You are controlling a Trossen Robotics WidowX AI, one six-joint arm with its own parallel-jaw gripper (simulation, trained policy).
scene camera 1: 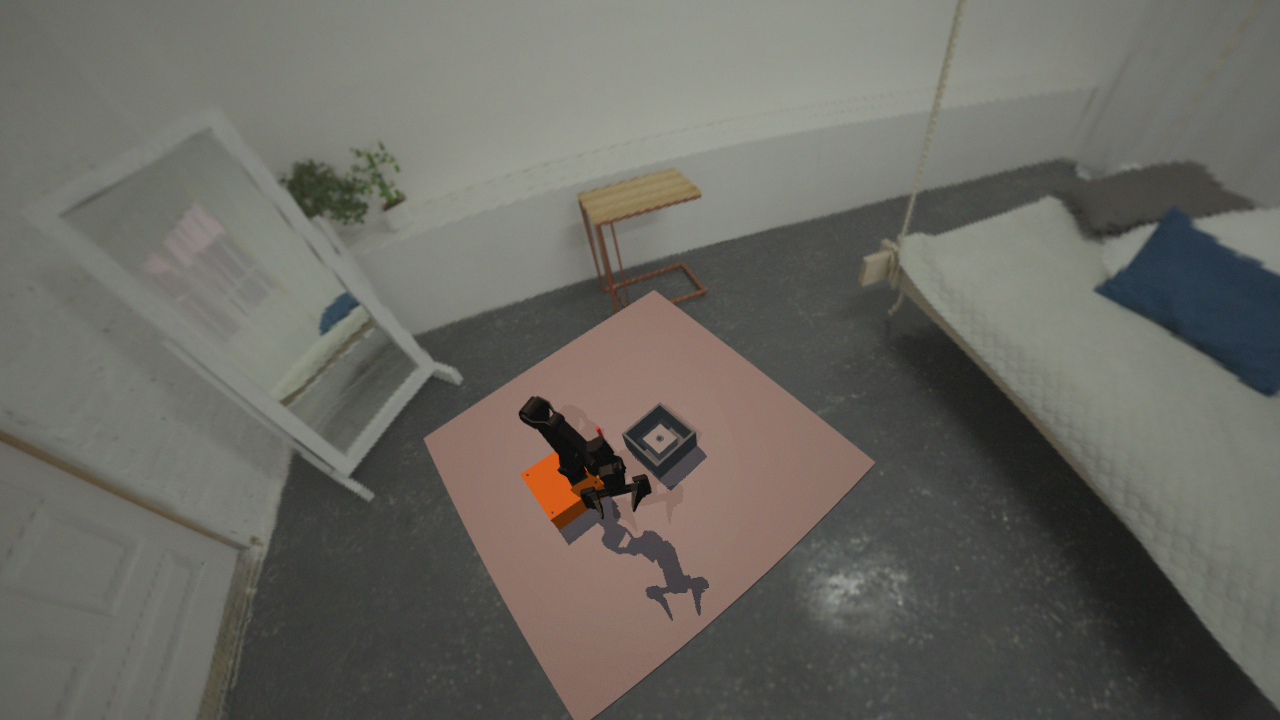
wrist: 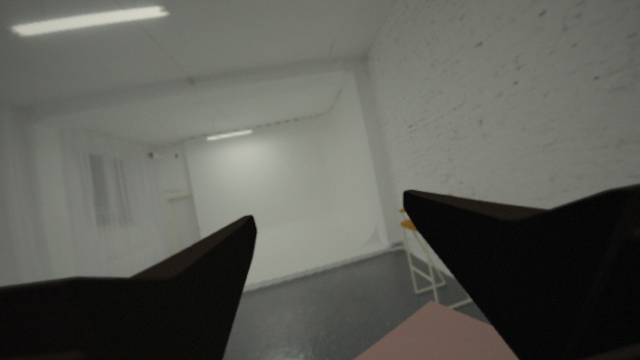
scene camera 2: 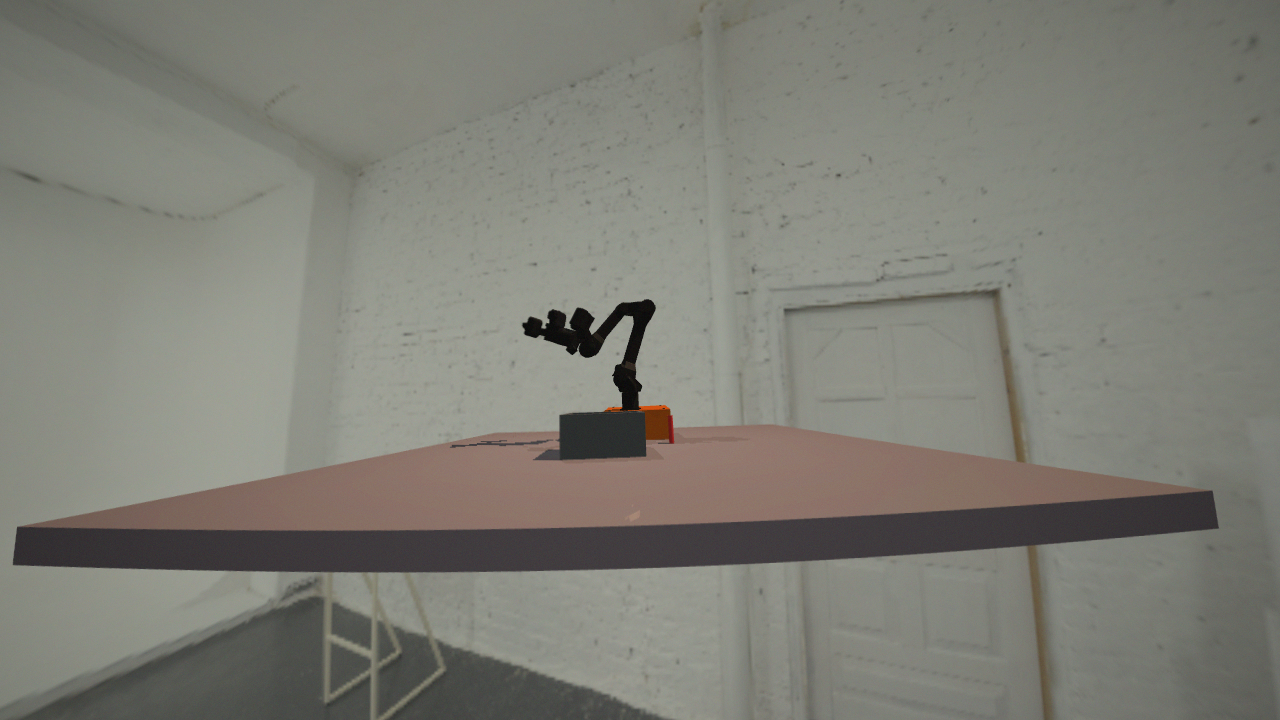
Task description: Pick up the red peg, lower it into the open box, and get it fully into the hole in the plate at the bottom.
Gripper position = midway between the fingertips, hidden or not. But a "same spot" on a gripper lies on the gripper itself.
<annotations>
my gripper: scene camera 1; wrist; scene camera 2 531,327
dark grey box: scene camera 1 633,437; scene camera 2 619,434; not seen in the wrist view (out of frame)
grey plate: scene camera 1 660,441; not seen in the wrist view (out of frame); not seen in scene camera 2 (hidden by the dark grey box)
same spot on my gripper: (wrist: 541,277) = (scene camera 1: 599,500)
</annotations>
